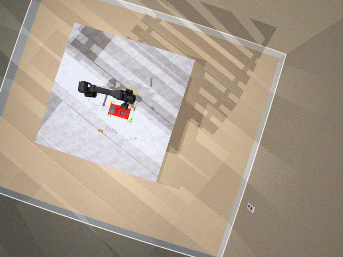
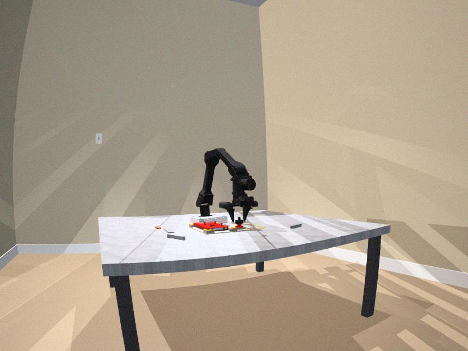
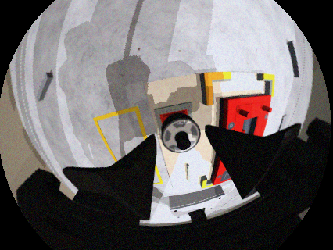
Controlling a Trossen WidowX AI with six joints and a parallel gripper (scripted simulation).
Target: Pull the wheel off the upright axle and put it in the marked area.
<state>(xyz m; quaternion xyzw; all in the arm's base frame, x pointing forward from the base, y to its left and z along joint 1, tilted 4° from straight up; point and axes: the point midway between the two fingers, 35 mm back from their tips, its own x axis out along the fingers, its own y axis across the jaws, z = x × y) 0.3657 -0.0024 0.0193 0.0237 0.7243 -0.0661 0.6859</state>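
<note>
Now: gripper tip right at the wheel.
</note>
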